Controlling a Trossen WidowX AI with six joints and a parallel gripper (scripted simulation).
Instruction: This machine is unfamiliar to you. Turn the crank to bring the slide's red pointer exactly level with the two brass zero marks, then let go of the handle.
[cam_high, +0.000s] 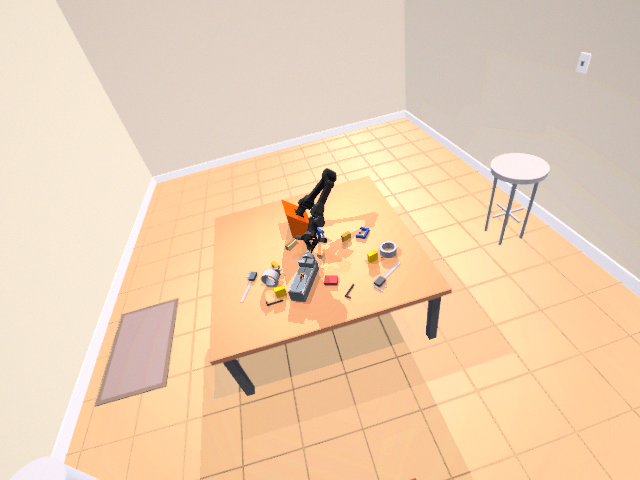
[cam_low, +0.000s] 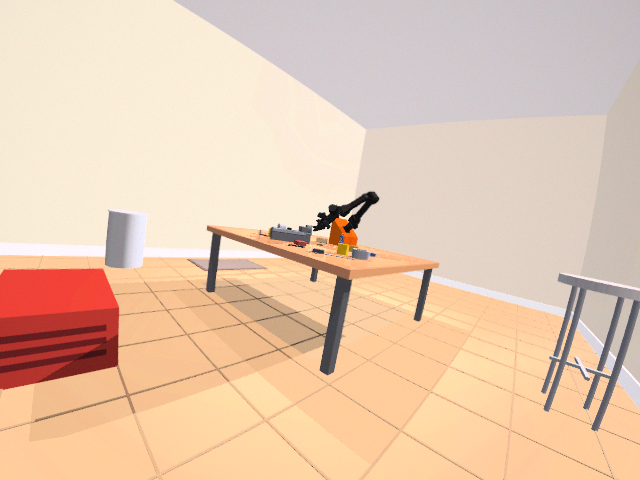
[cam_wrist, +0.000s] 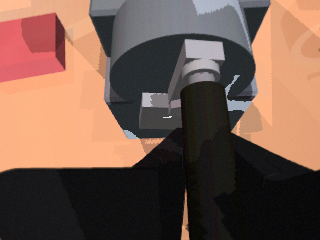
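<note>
The dark crank handle lies 3 cm above my gripper tip, 1 cm to the left of it and 1 cm behind it. The rest, counted from my gripper tip: red pointer (16 cm ahead, 9 cm to the right, 1 cm below); red block (19 cm ahead, 8 cm below, 7 cm to the left).
</note>
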